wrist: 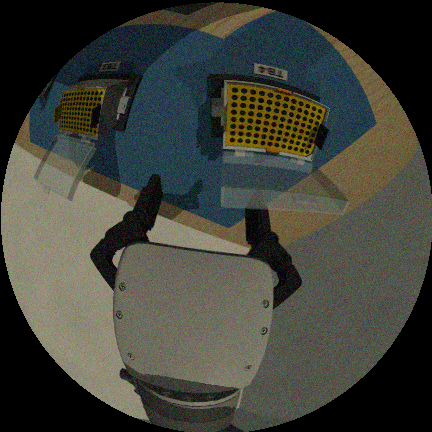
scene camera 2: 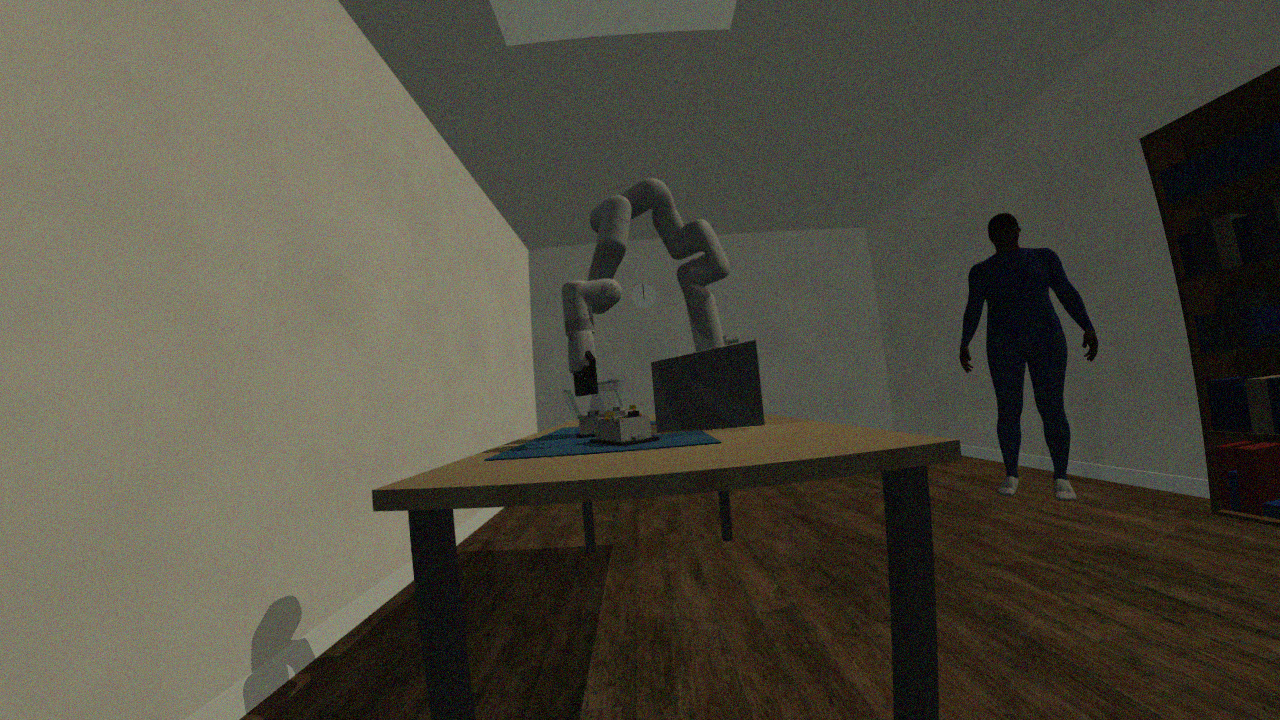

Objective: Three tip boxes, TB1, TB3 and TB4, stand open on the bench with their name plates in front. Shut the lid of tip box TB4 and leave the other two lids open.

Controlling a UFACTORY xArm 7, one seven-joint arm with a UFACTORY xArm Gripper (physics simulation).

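Frame: origin at the arm's base, x ahead, y left, z up, level; centimetres.
Seen in the pictures: gripper, fingertip midpoint: (wrist: 205,190) (scene camera 2: 586,395); arm's base, origin of the base link: (scene camera 2: 711,353).
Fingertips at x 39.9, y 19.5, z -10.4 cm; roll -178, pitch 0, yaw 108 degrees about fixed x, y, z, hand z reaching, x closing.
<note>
Offsets run from my fingertips to a thing's middle. "spot": to the spot under its first point. Level surfaces: height alone.
Tip box TB4 {dz -5.7, dx -8.2, dy +3.9 cm} (wrist: 272,117) stands open on the blue mat at upper right in the wrist view, with a yellow tip rack and its name plate {spot: dz -12.0, dx -14.0, dy +0.8 cm} (wrist: 270,71) beyond it. Its clear lid {spot: dz -1.2, dx -4.4, dy +6.6 cm} (wrist: 285,182) is swung open toward the gripper. Tip box TB3 {dz -5.7, dx -1.2, dy -22.5 cm} (wrist: 82,111) is at upper left, its clear lid (wrist: 65,167) also open, its name plate (wrist: 110,66) beyond. My gripper (wrist: 205,190) (scene camera 2: 586,392) is open and empty; its right fingertip overlaps the far edge of TB4's lid in view, contact unclear. TB1 cannot be made out clearly. In the scene view the boxes are small and their labels unreadable.
The blue mat {dz -12.2 cm} (scene camera 2: 689,438) (wrist: 170,125) lies on the wooden table {dz -12.5 cm} (scene camera 2: 805,447) (wrist: 400,135). A dark grey panel-sided block (scene camera 2: 707,389) stands by the arm's base. A pale wall (scene camera 2: 268,268) runs along the left. A person (scene camera 2: 1024,313) stands at the right, away from the table.
</note>
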